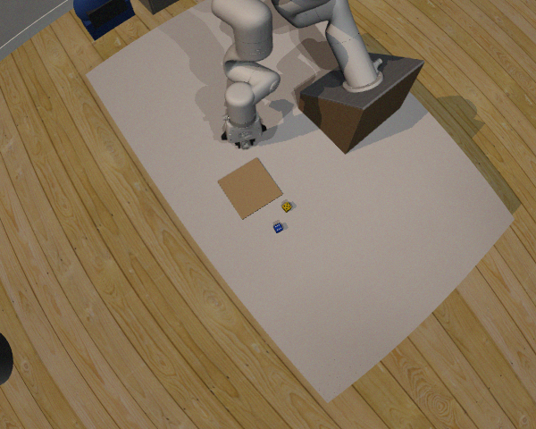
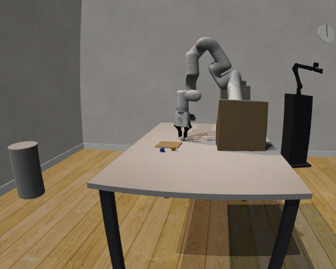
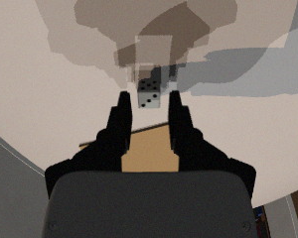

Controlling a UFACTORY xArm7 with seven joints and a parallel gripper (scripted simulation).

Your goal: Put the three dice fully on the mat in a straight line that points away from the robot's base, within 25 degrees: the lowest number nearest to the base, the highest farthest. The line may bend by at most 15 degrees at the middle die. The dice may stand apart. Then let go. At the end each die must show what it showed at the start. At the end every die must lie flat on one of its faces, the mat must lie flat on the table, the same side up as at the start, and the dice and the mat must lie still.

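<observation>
Right now the white die is 4 cm below my hand. Round my hand: yellow die (6 cm ahead, 23 cm to the left, 4 cm below); blue die (12 cm ahead, 25 cm to the left, 4 cm below); brown mat (9 cm ahead, 11 cm to the left, 4 cm below).
</observation>
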